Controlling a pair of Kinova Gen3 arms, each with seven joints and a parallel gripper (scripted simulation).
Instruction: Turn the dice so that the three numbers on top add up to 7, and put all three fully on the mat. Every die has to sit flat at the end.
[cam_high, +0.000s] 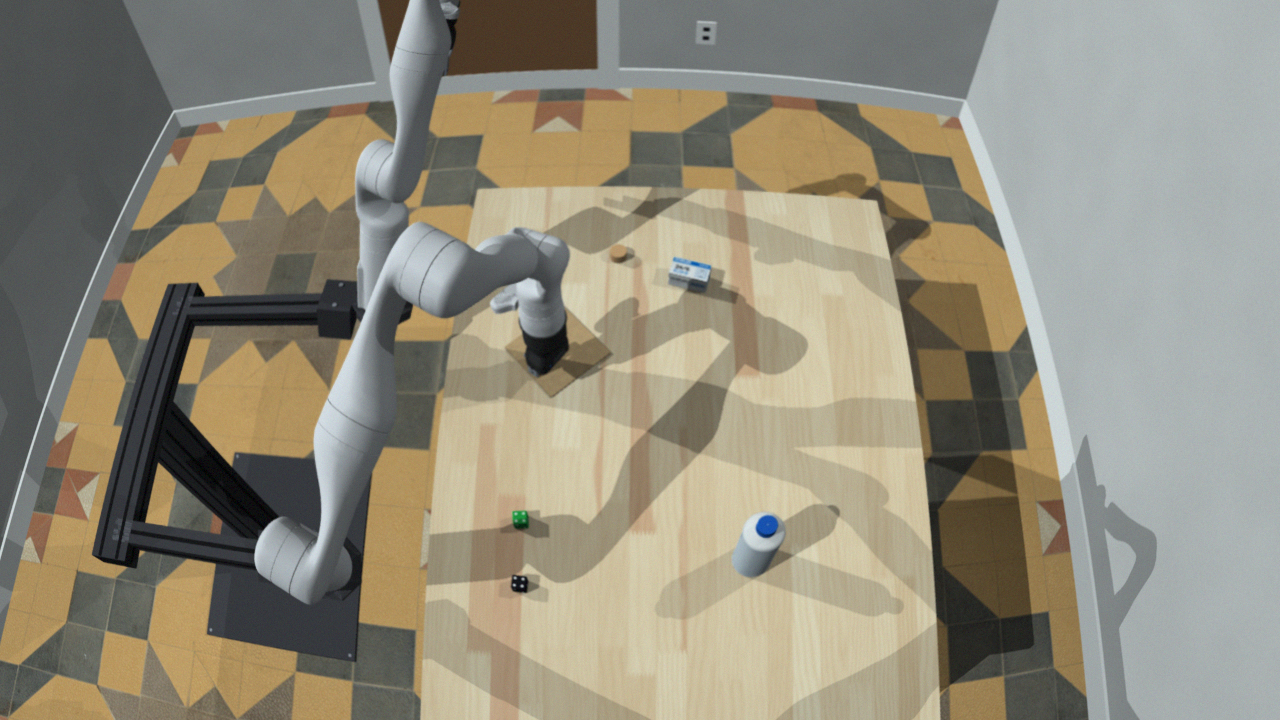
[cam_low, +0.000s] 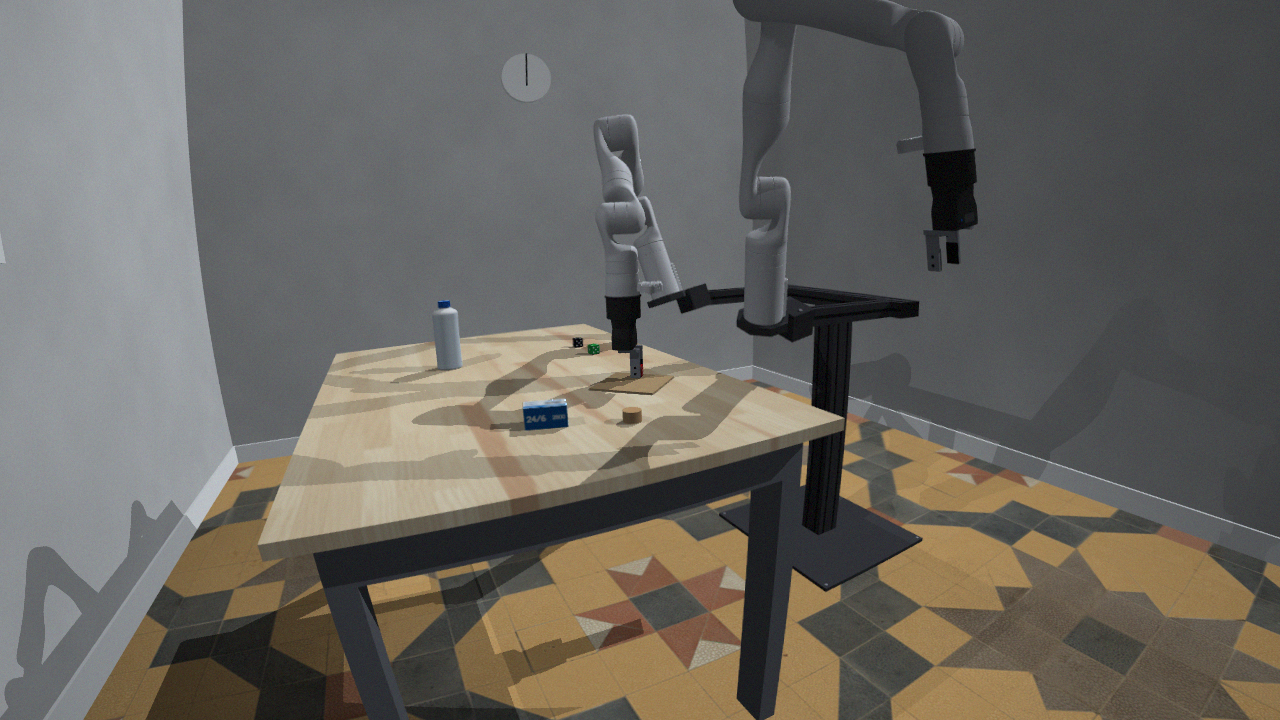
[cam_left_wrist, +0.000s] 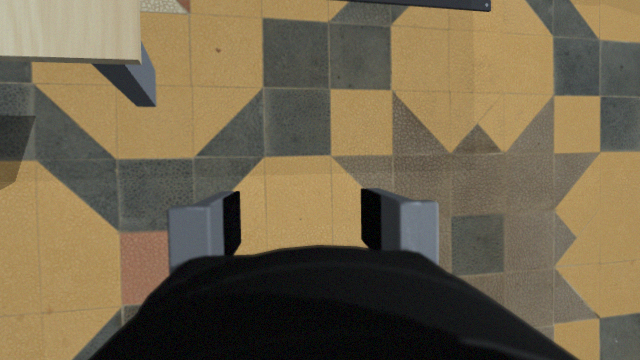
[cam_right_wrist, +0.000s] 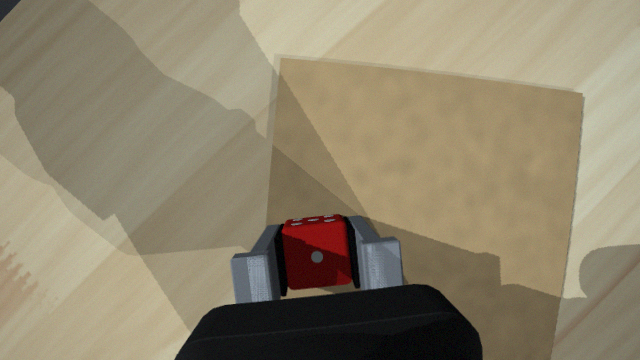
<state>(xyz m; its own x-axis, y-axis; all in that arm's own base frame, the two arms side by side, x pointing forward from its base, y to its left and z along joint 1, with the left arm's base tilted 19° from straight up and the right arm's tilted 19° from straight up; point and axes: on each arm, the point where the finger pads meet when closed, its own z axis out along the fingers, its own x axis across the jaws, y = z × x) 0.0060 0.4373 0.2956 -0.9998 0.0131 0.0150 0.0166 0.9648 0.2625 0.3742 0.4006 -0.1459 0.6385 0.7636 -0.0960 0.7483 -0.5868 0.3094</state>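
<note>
Now: the red die 10 mm below my right hand. The rest, counted from my right hand: green die 300 mm to the right, 10 mm below; then small wooden disc 260 mm to the left, 120 mm ahead, 10 mm below; then brown square mat 40 mm to the left, 30 mm ahead, 20 mm below.
</note>
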